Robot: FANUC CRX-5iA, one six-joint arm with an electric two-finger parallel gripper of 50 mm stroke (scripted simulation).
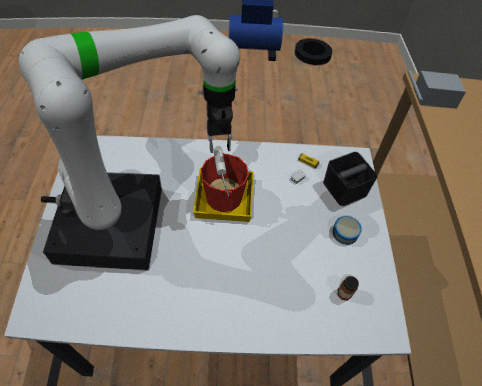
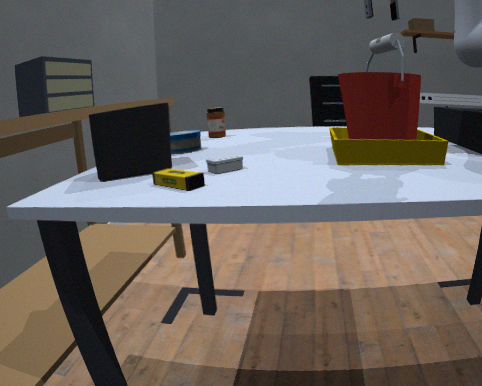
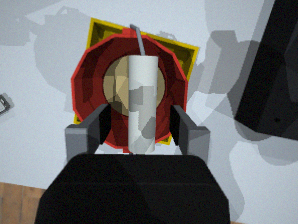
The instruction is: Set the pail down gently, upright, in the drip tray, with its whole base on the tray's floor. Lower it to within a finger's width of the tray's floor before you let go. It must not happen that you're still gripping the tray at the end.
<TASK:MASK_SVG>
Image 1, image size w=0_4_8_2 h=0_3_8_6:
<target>yellow drip tray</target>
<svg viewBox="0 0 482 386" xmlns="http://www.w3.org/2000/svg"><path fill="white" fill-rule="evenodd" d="M200 168L193 211L195 218L250 222L252 217L254 172L248 171L249 176L240 205L232 211L220 212L213 209L207 203Z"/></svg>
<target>red pail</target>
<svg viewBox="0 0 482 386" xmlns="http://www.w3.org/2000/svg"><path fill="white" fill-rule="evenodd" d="M216 146L213 148L214 156L207 159L201 168L202 181L207 203L217 211L228 212L240 205L249 172L247 164L239 157L224 154L222 147Z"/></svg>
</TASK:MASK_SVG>
